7 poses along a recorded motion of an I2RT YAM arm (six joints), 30 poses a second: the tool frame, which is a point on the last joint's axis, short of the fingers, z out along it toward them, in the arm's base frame.
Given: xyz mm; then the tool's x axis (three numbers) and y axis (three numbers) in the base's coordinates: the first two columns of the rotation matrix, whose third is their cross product.
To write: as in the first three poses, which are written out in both.
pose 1, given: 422.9 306.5 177.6 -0.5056 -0.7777 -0.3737 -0.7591 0.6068 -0.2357
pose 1, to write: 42.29 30.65 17.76 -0.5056 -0.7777 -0.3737 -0.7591 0.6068 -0.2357
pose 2, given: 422.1 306.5 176.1 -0.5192 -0.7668 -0.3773 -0.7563 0.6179 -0.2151
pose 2, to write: 42.21 30.65 17.61 -0.5192 -0.7668 -0.3773 -0.7563 0.6179 -0.2151
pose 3, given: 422.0 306.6 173.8 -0.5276 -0.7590 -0.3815 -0.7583 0.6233 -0.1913
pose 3, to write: 42.20 30.66 17.38 -0.5276 -0.7590 -0.3815 -0.7583 0.6233 -0.1913
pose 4, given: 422.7 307.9 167.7 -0.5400 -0.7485 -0.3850 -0.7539 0.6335 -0.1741
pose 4, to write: 42.27 30.79 16.77 -0.5400 -0.7485 -0.3850 -0.7539 0.6335 -0.1741
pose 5, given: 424.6 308.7 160.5 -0.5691 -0.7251 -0.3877 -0.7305 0.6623 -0.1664
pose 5, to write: 42.46 30.87 16.05 -0.5691 -0.7251 -0.3877 -0.7305 0.6623 -0.1664
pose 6, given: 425.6 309.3 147.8 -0.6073 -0.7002 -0.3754 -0.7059 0.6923 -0.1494
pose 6, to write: 42.56 30.93 14.78 -0.6073 -0.7002 -0.3754 -0.7059 0.6923 -0.1494
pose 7, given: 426.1 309.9 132.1 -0.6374 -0.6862 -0.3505 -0.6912 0.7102 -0.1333
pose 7, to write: 42.61 30.99 13.21 -0.6374 -0.6862 -0.3505 -0.6912 0.7102 -0.1333
